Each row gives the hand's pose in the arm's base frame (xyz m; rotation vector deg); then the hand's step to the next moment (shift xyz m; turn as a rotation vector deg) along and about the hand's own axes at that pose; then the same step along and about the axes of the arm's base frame.
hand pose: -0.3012 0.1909 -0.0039 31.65 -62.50 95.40
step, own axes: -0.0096 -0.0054 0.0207 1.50 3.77 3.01
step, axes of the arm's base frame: 0.0055 -0.0223 0.0046 -4.46 -2.09 1.15
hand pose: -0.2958 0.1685 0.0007 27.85 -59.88 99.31
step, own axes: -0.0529 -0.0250 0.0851 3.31 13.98 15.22
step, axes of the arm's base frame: 0.0315 -0.0967 0.0182 -16.21 -12.33 4.83
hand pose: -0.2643 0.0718 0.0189 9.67 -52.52 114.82
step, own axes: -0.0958 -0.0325 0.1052 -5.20 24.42 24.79
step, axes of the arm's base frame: 0.0582 -0.1240 0.0504 -21.46 -27.79 2.28
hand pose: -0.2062 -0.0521 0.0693 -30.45 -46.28 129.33
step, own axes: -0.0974 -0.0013 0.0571 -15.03 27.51 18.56
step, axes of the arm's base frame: 0.0358 -0.0911 0.0563 -12.58 -34.07 -2.90
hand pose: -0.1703 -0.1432 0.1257 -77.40 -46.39 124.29
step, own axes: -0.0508 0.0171 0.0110 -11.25 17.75 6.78
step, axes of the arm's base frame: 0.0098 -0.0479 0.0245 -2.76 -21.74 -2.67
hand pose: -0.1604 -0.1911 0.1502 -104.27 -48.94 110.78
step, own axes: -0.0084 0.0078 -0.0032 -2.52 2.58 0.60
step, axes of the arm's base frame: 0.0053 -0.0106 0.0015 0.08 -3.64 0.30
